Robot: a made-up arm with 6 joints. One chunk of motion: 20 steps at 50 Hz.
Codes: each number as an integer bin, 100 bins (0 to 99) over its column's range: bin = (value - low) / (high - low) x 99, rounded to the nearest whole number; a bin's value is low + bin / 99 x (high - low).
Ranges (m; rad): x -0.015..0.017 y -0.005..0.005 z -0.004..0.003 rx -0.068..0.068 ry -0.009..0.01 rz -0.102..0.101
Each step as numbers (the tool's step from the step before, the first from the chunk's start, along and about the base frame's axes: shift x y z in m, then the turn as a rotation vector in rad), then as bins.
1 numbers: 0.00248 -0.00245 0.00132 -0.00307 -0.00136 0.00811
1 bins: 54 25 75 47 40 54
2 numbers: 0.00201 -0.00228 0.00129 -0.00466 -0.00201 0.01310
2 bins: 53 27 75 46 36 56
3 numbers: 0.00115 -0.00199 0.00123 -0.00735 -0.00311 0.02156
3 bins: 50 30 74 44 31 60
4 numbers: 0.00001 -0.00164 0.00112 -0.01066 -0.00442 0.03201
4 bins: 46 33 72 42 24 65
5 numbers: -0.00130 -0.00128 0.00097 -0.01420 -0.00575 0.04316
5 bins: 42 37 70 39 17 71
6 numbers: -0.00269 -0.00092 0.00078 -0.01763 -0.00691 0.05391
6 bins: 38 40 68 37 11 76
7 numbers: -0.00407 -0.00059 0.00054 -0.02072 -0.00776 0.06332
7 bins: 34 44 64 34 6 81
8 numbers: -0.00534 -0.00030 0.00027 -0.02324 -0.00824 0.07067
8 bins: 30 47 60 33 4 84
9 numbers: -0.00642 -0.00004 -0.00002 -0.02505 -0.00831 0.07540
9 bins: 27 49 56 31 4 87
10 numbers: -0.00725 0.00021 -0.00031 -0.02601 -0.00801 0.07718
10 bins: 24 52 52 31 5 87
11 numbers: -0.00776 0.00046 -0.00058 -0.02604 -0.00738 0.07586
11 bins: 22 54 48 31 8 87
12 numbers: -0.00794 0.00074 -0.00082 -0.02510 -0.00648 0.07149
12 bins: 22 57 45 31 13 85
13 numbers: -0.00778 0.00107 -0.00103 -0.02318 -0.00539 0.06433
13 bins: 22 60 42 33 19 81
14 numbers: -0.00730 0.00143 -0.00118 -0.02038 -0.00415 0.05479
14 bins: 24 64 40 35 25 76
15 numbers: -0.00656 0.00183 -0.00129 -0.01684 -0.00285 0.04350
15 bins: 26 68 38 37 32 71
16 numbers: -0.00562 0.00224 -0.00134 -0.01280 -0.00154 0.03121
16 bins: 29 72 38 40 39 65
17 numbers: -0.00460 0.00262 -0.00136 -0.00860 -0.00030 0.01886
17 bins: 32 75 37 43 45 59
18 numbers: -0.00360 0.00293 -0.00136 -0.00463 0.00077 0.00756
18 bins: 35 79 37 46 51 53
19 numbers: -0.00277 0.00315 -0.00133 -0.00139 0.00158 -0.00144
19 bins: 38 81 38 48 55 49
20 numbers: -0.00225 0.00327 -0.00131 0.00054 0.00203 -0.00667
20 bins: 39 82 38 50 57 46
